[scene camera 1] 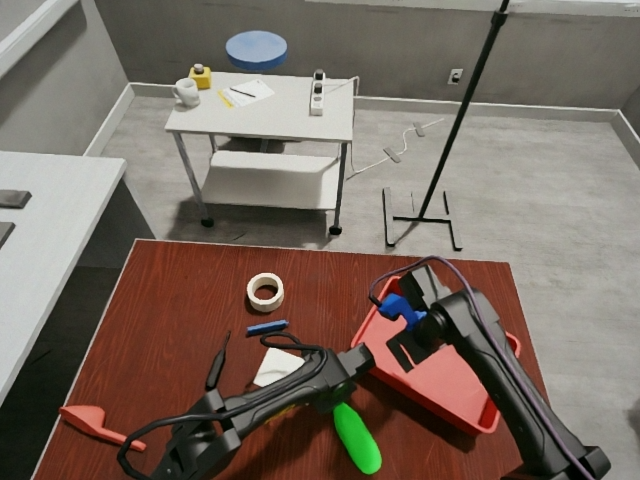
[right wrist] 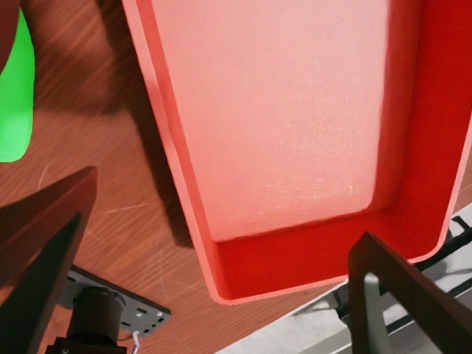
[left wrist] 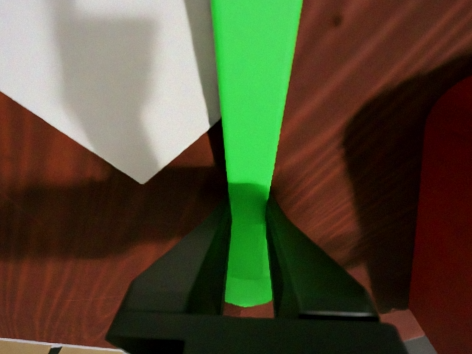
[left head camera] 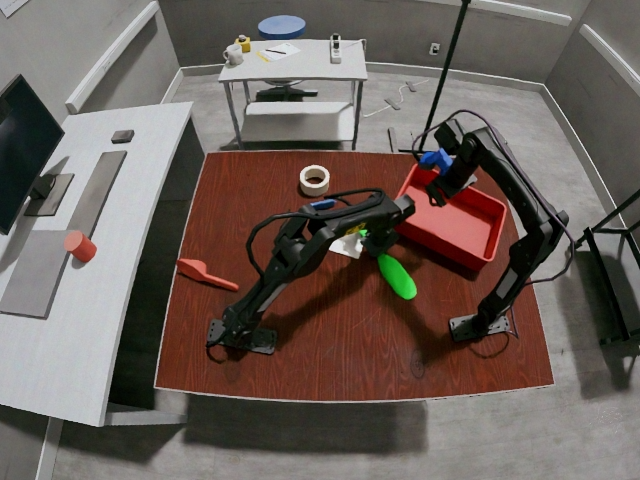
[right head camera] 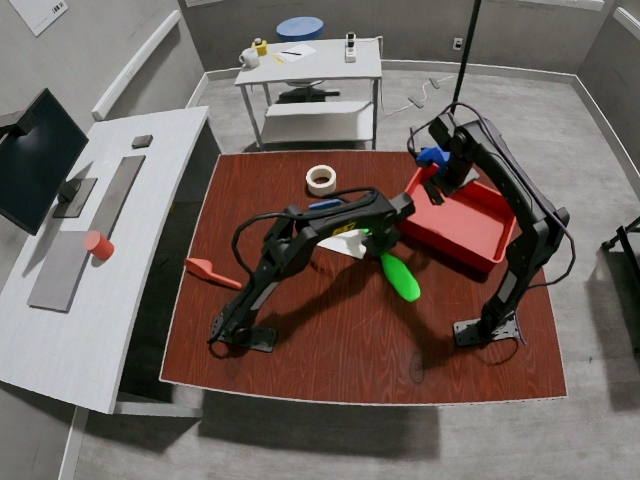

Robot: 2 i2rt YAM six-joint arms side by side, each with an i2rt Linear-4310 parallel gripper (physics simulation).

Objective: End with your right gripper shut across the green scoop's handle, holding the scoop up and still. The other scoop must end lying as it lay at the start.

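Frame: origin at the left arm's base, x ahead, y left, z up, level; centimetres.
Seen in the pictures: left gripper, fingertip midpoint: [left wrist: 248, 201] [left head camera: 377, 252] [right head camera: 381, 253]; right gripper, fingertip midpoint: [scene camera 1: 415, 344] [right wrist: 235, 214] [left head camera: 443, 196] [right head camera: 445, 194]; left arm's base at its link origin: [left head camera: 242, 336] [right head camera: 243, 334]; right arm's base at its link origin: [right wrist: 100, 297] [left head camera: 479, 325] [right head camera: 486, 329].
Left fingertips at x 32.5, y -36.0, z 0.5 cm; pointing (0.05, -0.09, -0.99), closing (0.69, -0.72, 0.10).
Note:
Offsets run from my left fingertips to a thing's top centre.
The green scoop {dx -2.5, dy -2.0, dz +3.2 cm} [left head camera: 397, 277] [right head camera: 400, 277] [scene camera 1: 356, 439] is held above the table, its broad end pointing toward the lower right in the head views. Part of it [right wrist: 17, 110] shows at the left edge of the right wrist view. My left gripper [left head camera: 379, 249] [right head camera: 381, 249] [left wrist: 248, 201] is shut on its narrow handle. My right gripper [left head camera: 450, 191] [right head camera: 451, 189] [scene camera 1: 410, 352] [right wrist: 235, 214] is open and empty above the red bin, to the right of the green scoop. The red scoop {dx -16.1, dy +50.7, dz +6.4 cm} [left head camera: 193, 269] [right head camera: 201, 268] [scene camera 1: 87, 417] lies on the table at the far left.
The red bin {dx +15.3, dy -23.1, dz +8.3 cm} [left head camera: 439, 246] [right head camera: 445, 248] [scene camera 1: 413, 392] [right wrist: 172, 150] stands right of the left gripper. A white sheet {dx +3.4, dy +12.3, dz +0.0 cm} [left head camera: 348, 245] [left wrist: 115, 90] lies partly under the left arm. A tape roll {dx +24.2, dy +23.7, dz +4.3 cm} [left head camera: 314, 180], a blue stick {dx +14.5, dy +20.3, dz +2.5 cm} [scene camera 1: 267, 327] and a dark screwdriver {dx +4.0, dy +30.5, dz +2.2 cm} [scene camera 1: 217, 364] lie farther back.

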